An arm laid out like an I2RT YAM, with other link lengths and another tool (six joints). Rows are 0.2 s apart.
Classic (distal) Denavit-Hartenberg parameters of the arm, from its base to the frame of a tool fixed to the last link. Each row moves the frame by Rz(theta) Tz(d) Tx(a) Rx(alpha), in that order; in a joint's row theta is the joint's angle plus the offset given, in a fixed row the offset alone. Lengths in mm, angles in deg.
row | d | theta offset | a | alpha
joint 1 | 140.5 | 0 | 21.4 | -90
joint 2 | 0 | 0 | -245.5 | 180
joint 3 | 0 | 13.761 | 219.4 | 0
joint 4 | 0.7 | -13.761 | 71.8 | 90
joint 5 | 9.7 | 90 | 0 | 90
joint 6 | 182.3 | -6.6 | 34.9 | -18.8
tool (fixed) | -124.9 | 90 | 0 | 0
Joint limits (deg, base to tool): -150..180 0..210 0..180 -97..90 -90..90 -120..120
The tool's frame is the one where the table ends.
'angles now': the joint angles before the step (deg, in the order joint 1, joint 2, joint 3, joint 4, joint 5, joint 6). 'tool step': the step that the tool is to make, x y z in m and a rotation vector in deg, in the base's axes. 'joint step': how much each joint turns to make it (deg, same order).
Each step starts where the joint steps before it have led.
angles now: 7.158, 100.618, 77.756, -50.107, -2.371, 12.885
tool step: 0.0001, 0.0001, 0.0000, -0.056, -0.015, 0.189
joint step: -0.008, -0.002, -0.014, 0.011, -0.003, -0.205
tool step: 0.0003, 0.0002, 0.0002, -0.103, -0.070, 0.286
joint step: -0.002, 0.006, 0.025, 0.025, 0.022, -0.308
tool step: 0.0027, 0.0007, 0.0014, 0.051, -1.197, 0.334
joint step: 0.025, 0.006, -0.010, 1.196, 0.000, -0.325
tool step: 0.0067, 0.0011, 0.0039, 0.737, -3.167, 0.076
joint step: -0.021, -0.011, -0.004, 3.228, -0.349, 0.023
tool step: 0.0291, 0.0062, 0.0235, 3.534, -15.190, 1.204
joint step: 0.010, 0.000, -0.039, 15.536, -1.986, -0.254
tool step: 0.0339, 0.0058, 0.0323, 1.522, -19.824, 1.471
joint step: -0.011, 2.215, 0.179, 21.751, -0.423, -1.711
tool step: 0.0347, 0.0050, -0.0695, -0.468, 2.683, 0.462
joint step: 0.005, 12.798, 0.371, 9.672, -0.301, -0.368
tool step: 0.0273, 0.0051, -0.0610, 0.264, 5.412, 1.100
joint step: -0.002, 12.103, 5.802, 0.968, -1.445, 0.041
